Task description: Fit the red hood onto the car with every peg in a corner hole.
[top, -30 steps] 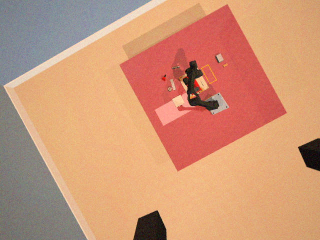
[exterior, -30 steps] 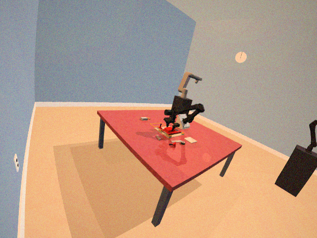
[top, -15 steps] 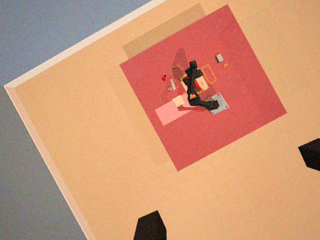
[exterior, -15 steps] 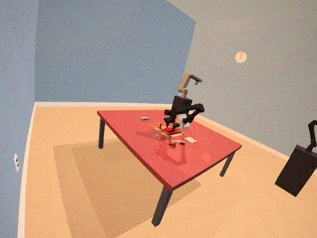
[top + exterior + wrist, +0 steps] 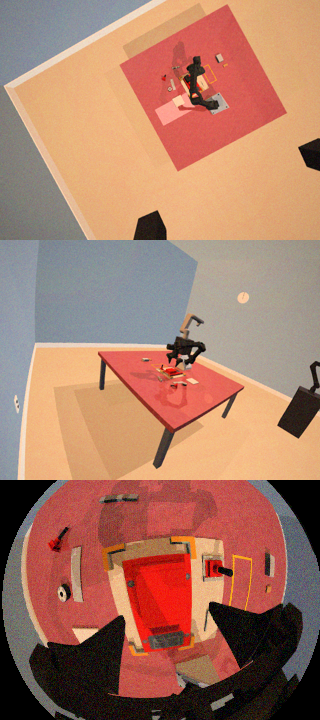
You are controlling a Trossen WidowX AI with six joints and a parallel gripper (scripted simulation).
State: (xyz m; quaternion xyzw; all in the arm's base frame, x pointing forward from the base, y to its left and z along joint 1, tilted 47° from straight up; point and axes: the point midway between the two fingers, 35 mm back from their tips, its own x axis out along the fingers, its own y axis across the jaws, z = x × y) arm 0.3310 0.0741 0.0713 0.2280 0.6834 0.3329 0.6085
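The red hood is 10 mm behind my gripper tip and 60 mm below it. The rest, counted from my gripper tip: black cylinder 40 mm ahead, 100 mm to the right, 60 mm below; white wheel 10 mm ahead, 230 mm to the left, 90 mm below; jig 30 mm behind, 10 mm to the right, 90 mm below.
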